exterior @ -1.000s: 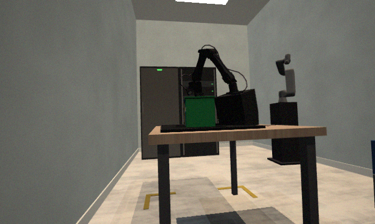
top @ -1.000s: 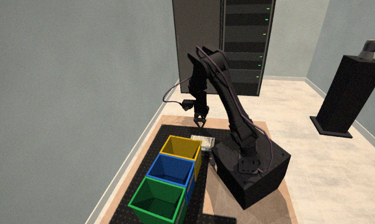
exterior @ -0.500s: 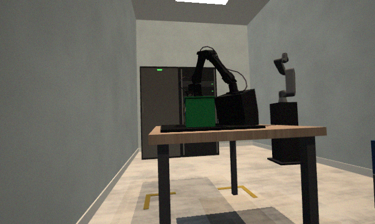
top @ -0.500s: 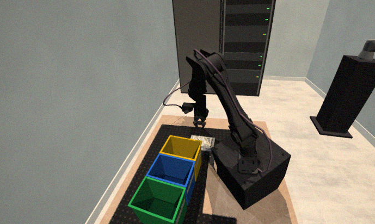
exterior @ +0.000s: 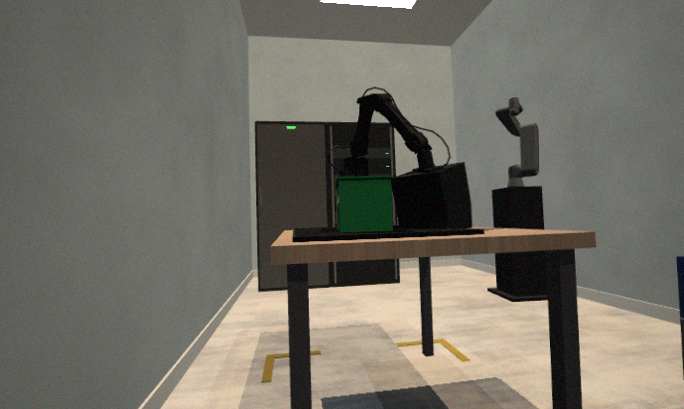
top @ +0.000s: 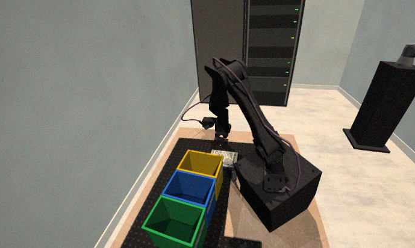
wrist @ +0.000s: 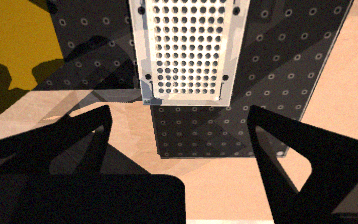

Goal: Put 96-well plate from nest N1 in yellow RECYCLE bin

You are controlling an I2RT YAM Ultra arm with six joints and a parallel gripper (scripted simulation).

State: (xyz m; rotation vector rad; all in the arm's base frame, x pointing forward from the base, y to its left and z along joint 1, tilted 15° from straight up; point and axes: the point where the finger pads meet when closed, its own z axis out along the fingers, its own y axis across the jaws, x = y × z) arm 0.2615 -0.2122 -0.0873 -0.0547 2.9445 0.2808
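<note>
Right now the white 96-well plate is 1 cm ahead of my hand, 1 cm to the right of it and 12 cm below it. From my hand the other things lie so: yellow bin: 6 cm ahead, 21 cm to the left, 5 cm below; blue bin: 6 cm ahead, 34 cm to the left, 5 cm below; plate nest N1: 1 cm ahead, 1 cm to the right, 13 cm below.
</note>
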